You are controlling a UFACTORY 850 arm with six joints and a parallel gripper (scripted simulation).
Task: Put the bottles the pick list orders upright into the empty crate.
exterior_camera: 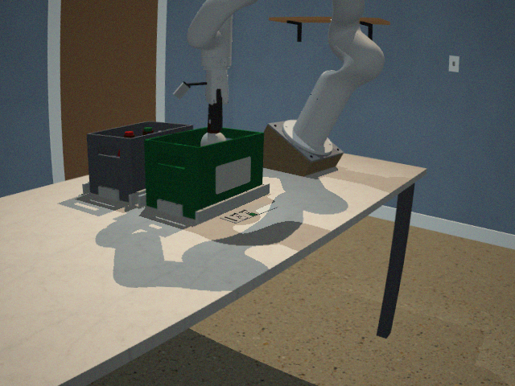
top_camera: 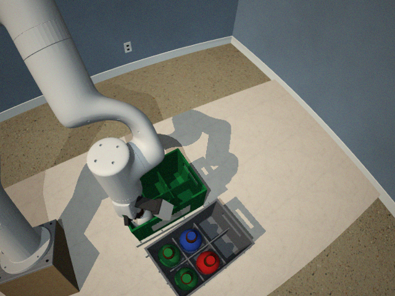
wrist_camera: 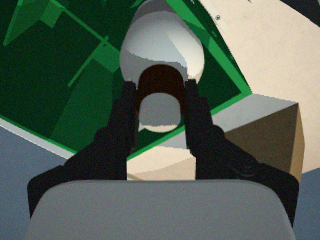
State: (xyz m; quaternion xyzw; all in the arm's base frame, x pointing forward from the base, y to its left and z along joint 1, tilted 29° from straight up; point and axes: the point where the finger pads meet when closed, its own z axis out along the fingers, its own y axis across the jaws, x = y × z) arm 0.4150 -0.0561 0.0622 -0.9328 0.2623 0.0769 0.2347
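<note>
Now: hand 7 cm above the whitish bottle. Round my hand: green crate: 8 cm ahead, 5 cm to the left, 11 cm below; then blue bottle: 13 cm ahead, 13 cm to the right, 11 cm below; then green bottle: 4 cm ahead, 15 cm to the right, 11 cm below.
</note>
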